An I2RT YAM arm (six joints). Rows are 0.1 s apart.
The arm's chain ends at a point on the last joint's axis. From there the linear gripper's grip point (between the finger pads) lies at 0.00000 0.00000 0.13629 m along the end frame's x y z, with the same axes.
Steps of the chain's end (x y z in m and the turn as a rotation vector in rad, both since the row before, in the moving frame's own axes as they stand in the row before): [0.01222 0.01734 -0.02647 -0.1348 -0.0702 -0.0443]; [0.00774 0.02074 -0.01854 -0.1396 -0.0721 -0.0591]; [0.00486 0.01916 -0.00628 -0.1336 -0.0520 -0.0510]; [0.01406 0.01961 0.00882 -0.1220 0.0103 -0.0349]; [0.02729 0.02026 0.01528 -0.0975 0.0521 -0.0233]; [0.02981 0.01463 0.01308 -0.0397 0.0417 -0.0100]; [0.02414 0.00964 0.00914 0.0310 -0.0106 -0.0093]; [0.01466 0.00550 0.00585 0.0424 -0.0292 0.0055]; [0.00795 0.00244 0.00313 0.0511 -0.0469 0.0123]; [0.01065 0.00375 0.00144 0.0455 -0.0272 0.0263]
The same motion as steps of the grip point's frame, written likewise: [0.00310 0.03585 -0.02804 -0.1348 -0.0702 -0.0443]; [-0.00148 0.03997 -0.02022 -0.1396 -0.0721 -0.0591]; [-0.00174 0.03748 -0.00768 -0.1336 -0.0520 -0.0510]; [0.01575 0.03617 0.00780 -0.1220 0.0103 -0.0349]; [0.03453 0.03344 0.01445 -0.0975 0.0521 -0.0233]; [0.03552 0.02001 0.01285 -0.0397 0.0417 -0.0100]; [0.02268 0.00542 0.00907 0.0310 -0.0106 -0.0093]; [0.01070 -0.00029 0.00567 0.0424 -0.0292 0.0055]; [0.00161 -0.00456 0.00280 0.0511 -0.0469 0.0123]; [0.00703 -0.00250 0.00125 0.0455 -0.0272 0.0263]
